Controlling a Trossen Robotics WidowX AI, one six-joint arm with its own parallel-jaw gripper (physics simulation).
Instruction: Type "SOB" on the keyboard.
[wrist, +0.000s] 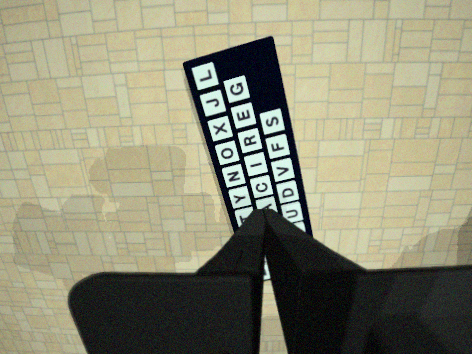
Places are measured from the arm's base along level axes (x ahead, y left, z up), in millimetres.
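Where they show: gripper, fingertip midpoint: (262, 218).
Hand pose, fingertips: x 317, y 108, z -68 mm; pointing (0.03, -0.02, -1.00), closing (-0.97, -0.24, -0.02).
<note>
Things, the pixels of their top centre, and the offset from my fingertips.
- dark keyboard at its top centre: (260, 182) dx -9, dy +17, dz -100 mm
- S key at its top centre: (272, 122) dx -6, dy -34, dz -100 mm
- O key at its top centre: (227, 153) dx +24, dy -2, dz -100 mm
A dark keyboard (257, 67) with white letter keys lies tilted in the upper middle of the wrist view, its letters turned sideways. The S key (272, 121) is at the upper end of the right row. The O key (228, 153) is in the left row, between X and N. The B key cannot be made out; the keys past U are mostly hidden behind the fingers. My gripper (262, 218) is shut and empty. Its tips overlap the A key in this view, and its fingers cover the keyboard's lower part. Whether the tips touch the keyboard cannot be told.
The keyboard lies on a surface with a beige tile pattern (375, 100). Soft shadows fall on this surface at the left and at the lower right.
</note>
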